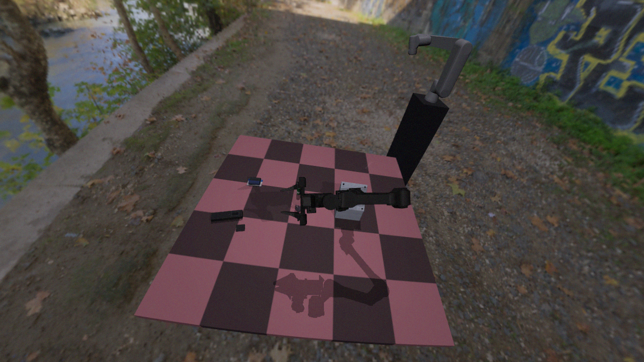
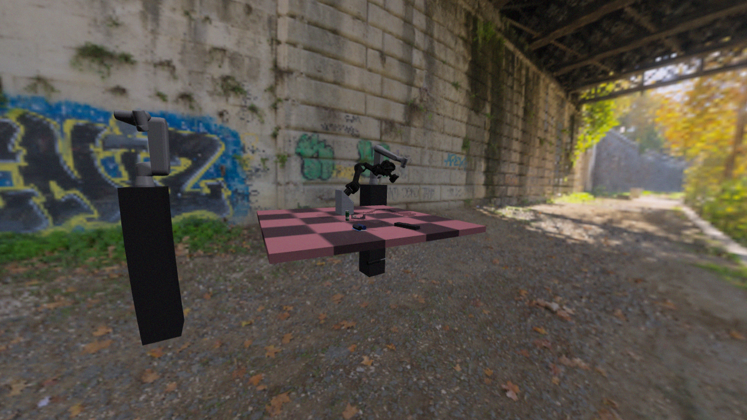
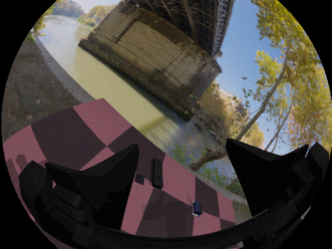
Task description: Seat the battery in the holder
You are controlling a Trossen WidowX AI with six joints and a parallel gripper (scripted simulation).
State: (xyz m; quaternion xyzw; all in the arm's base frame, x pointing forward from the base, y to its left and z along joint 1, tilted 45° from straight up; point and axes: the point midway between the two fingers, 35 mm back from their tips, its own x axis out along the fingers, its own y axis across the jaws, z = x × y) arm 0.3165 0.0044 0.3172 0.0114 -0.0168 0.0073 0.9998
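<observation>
Right now the battery is 8 cm behind my gripper tip, 36 cm to the right of it and 30 cm below it. Round my gripper tip: long black bar (30 cm ahead, 16 cm to the right, 32 cm below); then small black block (21 cm ahead, 9 cm to the right, 34 cm below).
</observation>
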